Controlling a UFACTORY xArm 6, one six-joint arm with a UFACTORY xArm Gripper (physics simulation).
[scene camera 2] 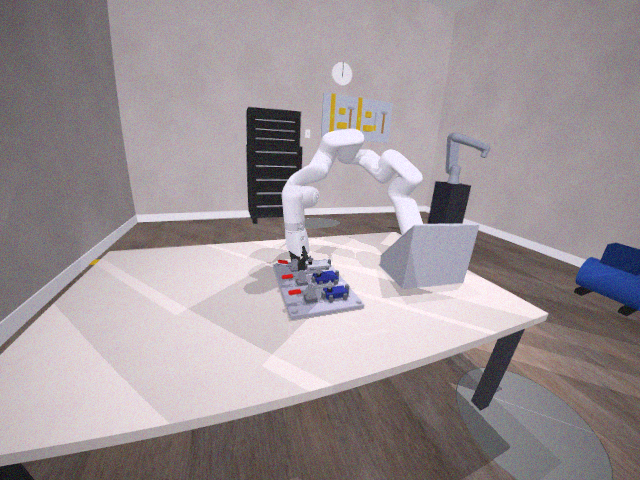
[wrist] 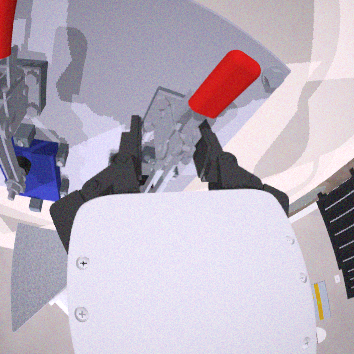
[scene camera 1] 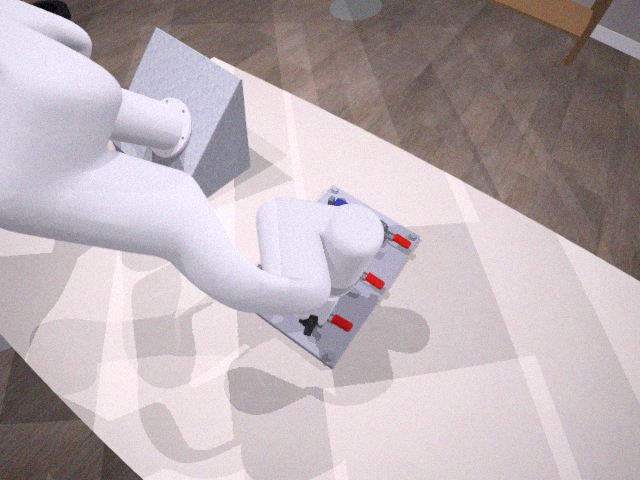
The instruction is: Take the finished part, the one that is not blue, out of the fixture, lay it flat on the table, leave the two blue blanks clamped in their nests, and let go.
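Places are measured from the arm's base along level axes (x ahead, y left, z up), in metres.
Where they show: gripper, fingertip midpoint: (scene camera 2: 298, 268); arm's base, origin of the base link: (scene camera 2: 416, 243) (wrist: 63, 287) (scene camera 1: 169, 128).
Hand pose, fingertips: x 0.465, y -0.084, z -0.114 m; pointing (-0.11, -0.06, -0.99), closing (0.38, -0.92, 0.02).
Each offset is from my fingertips to the top centre of the thing. "pt": to the spot under its first point. Level surfaces: height alone.
The fixture plate {dx -0.031, dy +0.112, dz -0.002 m} (scene camera 1: 361, 304) (scene camera 2: 328, 308) (wrist: 125, 45) lies on the table. The grey finished part {dx -0.077, dy +0.000, dz +0.014 m} (scene camera 2: 321, 264) is in the far nest in scene camera 2; in the wrist view my gripper body hides most of that nest. Two blue blanks {dx -0.078, dy +0.110, dz +0.019 m} (scene camera 2: 325, 277) {dx -0.079, dy +0.220, dz +0.024 m} (scene camera 2: 337, 292) are in the other nests; one blue blank {pt dx -0.061, dy +0.088, dz +0.019 m} (wrist: 47, 172) also shows in the wrist view. My gripper (scene camera 1: 310, 324) (scene camera 2: 301, 263) (wrist: 166, 130) is low over the far nest's clamp, its fingers partly closed, one on each side of the clamp's grey linkage {pt dx +0.027, dy +0.014, dz +0.031 m} (wrist: 172, 125). I see no firm grip on it.
The clamp's red handle {dx +0.048, dy +0.006, dz +0.043 m} (scene camera 1: 341, 322) (scene camera 2: 282, 261) (wrist: 225, 84) is just beyond the right finger. Two more red handles {dx +0.059, dy +0.117, dz +0.035 m} (scene camera 1: 374, 280) {pt dx +0.055, dy +0.222, dz +0.040 m} (scene camera 1: 401, 241) stand along the plate. A grey wedge block (scene camera 1: 222, 139) (scene camera 2: 439, 255) (wrist: 37, 270) stands on the table {dz -0.017 m} (scene camera 1: 465, 320) (scene camera 2: 206, 361) beside the fixture.
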